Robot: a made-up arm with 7 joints.
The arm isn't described. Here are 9 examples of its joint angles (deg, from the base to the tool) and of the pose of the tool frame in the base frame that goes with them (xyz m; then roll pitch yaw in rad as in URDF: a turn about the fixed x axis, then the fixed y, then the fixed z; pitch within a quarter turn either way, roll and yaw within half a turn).
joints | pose
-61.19 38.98 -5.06 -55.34 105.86 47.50 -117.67 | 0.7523 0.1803 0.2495 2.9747 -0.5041 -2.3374
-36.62 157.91 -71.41 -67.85 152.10 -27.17 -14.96 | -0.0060 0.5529 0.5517 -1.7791 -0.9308 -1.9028
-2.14 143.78 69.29 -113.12 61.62 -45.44 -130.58 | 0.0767 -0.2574 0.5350 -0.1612 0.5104 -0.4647
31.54 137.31 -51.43 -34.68 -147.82 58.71 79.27 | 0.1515 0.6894 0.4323 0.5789 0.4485 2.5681
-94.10 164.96 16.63 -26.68 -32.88 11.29 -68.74 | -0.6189 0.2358 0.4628 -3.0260 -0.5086 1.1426
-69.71 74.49 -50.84 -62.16 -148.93 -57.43 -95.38 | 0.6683 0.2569 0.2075 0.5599 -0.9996 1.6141
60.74 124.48 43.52 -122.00 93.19 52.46 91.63 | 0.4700 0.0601 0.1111 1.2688 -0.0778 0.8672
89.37 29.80 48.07 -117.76 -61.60 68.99 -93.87 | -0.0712 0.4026 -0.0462 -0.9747 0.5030 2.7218
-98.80 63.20 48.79 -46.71 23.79 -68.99 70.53 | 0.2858 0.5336 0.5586 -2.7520 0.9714 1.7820
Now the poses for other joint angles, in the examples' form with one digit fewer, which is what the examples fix.
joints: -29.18 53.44 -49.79 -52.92 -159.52 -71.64 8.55
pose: 0.512 0.235 -0.346 0.521 -0.168 2.929
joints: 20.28 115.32 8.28 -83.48 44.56 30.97 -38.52
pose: 0.509 0.328 0.264 2.642 0.468 -0.943
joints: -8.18 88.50 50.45 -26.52 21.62 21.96 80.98
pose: 0.105 0.721 0.341 -0.175 -0.353 2.842
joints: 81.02 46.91 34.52 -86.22 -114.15 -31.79 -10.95
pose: -0.201 0.463 -0.137 0.870 0.320 -2.612
